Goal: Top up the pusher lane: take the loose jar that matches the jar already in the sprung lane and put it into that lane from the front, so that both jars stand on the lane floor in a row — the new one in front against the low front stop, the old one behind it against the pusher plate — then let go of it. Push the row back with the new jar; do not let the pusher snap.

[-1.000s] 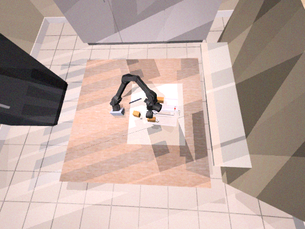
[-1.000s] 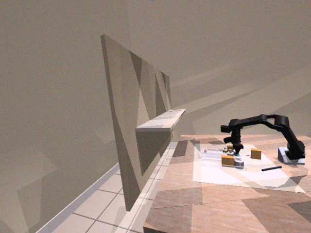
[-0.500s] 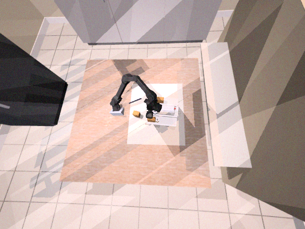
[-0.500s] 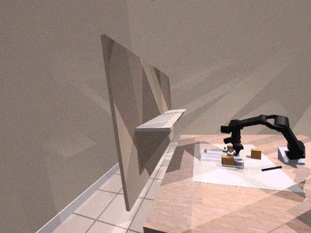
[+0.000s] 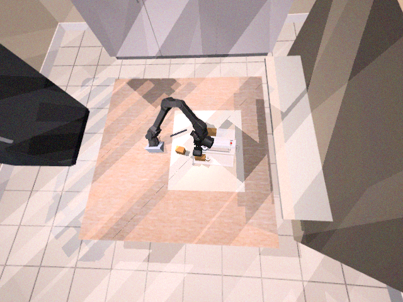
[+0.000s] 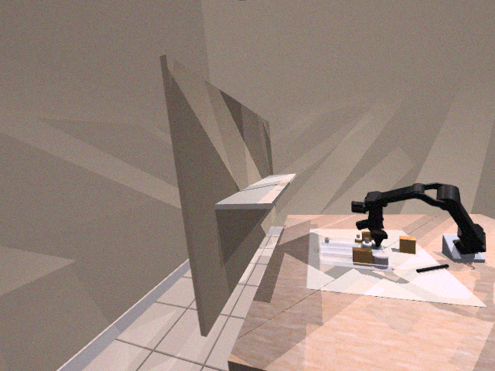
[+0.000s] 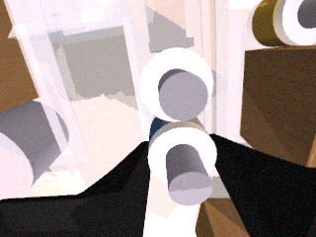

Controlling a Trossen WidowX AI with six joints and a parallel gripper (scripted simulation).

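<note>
Now: gripper tip 14 cm short of the clear pusher lane, 2 cm above it and 1 cm to the left of it. Round my gripper tip: red mark (23 cm ahead, 3 cm above, 1 cm to the right); wall shelf (50 cm ahead, 33 cm above, 6 cm to the right); black stick (15 cm to the left, 15 cm behind, 3 cm below).
</note>
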